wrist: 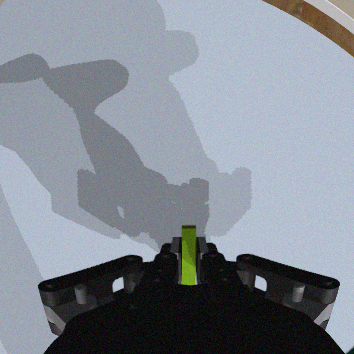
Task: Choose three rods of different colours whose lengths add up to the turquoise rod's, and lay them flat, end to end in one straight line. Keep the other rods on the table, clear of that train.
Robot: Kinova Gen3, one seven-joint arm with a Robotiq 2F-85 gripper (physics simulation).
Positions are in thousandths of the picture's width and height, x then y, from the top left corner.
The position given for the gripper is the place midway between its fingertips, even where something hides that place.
In view: the gripper (532, 702) and a lime green rod (532, 657).
